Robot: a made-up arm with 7 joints. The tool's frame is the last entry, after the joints. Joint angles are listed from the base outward.
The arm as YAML. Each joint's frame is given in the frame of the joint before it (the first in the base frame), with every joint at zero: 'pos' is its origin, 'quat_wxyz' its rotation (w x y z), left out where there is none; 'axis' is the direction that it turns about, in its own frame. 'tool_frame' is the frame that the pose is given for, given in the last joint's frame.
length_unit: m
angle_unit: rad
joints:
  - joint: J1
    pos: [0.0, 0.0, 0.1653]
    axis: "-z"
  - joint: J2
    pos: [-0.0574, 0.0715, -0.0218]
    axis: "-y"
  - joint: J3
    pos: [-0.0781, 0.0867, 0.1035]
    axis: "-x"
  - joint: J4
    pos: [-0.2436, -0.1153, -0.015]
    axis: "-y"
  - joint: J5
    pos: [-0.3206, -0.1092, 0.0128]
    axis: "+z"
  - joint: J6
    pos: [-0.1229, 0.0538, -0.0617]
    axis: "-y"
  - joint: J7
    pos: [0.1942, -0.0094, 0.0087]
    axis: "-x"
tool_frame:
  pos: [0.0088, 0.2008, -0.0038]
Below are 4 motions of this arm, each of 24 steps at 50 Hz.
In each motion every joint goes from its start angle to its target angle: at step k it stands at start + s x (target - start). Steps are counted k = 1, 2, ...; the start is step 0. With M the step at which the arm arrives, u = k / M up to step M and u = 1 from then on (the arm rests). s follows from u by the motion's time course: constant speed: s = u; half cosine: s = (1 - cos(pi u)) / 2; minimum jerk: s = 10 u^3 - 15 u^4 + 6 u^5.
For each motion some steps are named. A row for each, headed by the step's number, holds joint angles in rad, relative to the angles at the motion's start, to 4 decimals.
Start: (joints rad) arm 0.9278 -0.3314 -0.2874 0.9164 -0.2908 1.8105 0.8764
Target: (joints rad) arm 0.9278 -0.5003 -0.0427 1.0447 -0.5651 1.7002 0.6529
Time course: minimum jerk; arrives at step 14
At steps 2, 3, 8, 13, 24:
2: 0.0000 -0.0039 0.0057 0.0030 -0.0064 -0.0026 -0.0052
3: 0.0000 -0.0117 0.0170 0.0089 -0.0191 -0.0077 -0.0155
8: 0.0000 -0.1068 0.1547 0.0811 -0.1734 -0.0697 -0.1413
13: 0.0000 -0.1683 0.2439 0.1279 -0.2734 -0.1099 -0.2228
24: 0.0000 -0.1689 0.2447 0.1283 -0.2743 -0.1103 -0.2235

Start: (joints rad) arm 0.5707 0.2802 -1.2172 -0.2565 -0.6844 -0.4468 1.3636
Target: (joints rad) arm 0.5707 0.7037 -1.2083 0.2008 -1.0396 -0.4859 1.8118
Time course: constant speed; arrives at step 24
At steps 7, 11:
7: 0.0000 0.1235 0.0026 0.1334 -0.1036 -0.0114 0.1307
11: 0.0000 0.1941 0.0041 0.2096 -0.1628 -0.0179 0.2054

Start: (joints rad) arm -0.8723 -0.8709 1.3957 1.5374 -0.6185 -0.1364 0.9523
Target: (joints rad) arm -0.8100 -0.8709 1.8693 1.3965 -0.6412 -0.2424 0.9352
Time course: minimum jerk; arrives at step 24
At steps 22, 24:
22: 0.0620 0.0000 0.4712 -0.1402 -0.0226 -0.1055 -0.0170
24: 0.0623 0.0000 0.4736 -0.1409 -0.0227 -0.1060 -0.0171

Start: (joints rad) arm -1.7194 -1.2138 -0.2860 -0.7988 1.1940 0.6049 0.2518
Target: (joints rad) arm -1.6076 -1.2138 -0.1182 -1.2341 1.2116 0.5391 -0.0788
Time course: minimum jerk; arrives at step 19
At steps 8, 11, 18, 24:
8: 0.0396 0.0000 0.0595 -0.1543 0.0062 -0.0233 -0.1172
11: 0.0722 0.0000 0.1083 -0.2810 0.0114 -0.0425 -0.2134
18: 0.1116 0.0000 0.1676 -0.4347 0.0176 -0.0657 -0.3302
24: 0.1118 0.0000 0.1678 -0.4353 0.0176 -0.0658 -0.3306

